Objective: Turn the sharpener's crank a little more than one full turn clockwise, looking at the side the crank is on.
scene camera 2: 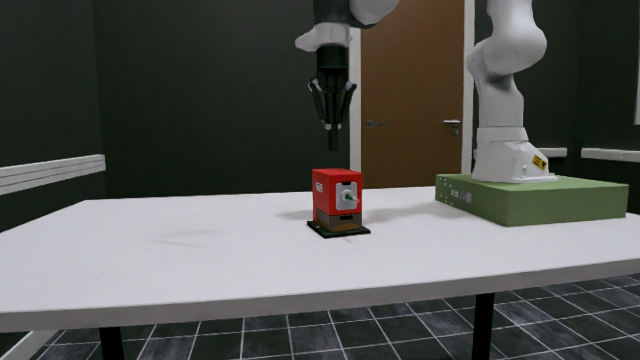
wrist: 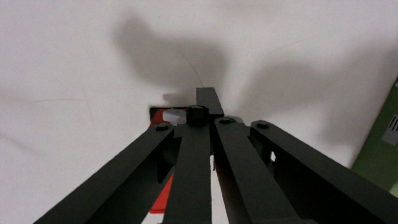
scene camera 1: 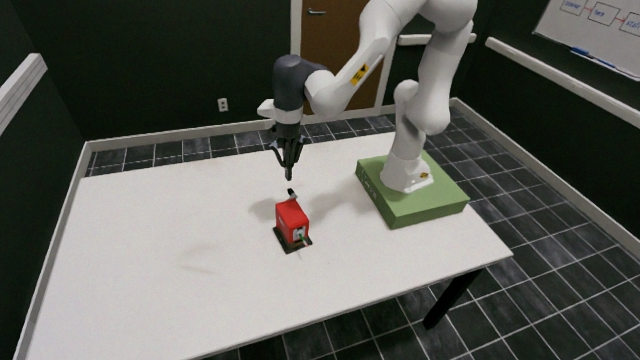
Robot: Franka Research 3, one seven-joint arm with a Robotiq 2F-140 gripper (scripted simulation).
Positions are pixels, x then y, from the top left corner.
Labels:
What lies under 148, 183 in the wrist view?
My gripper.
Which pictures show my gripper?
Scene camera 2, the wrist view and scene camera 1: all of them.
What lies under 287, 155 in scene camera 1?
My gripper.

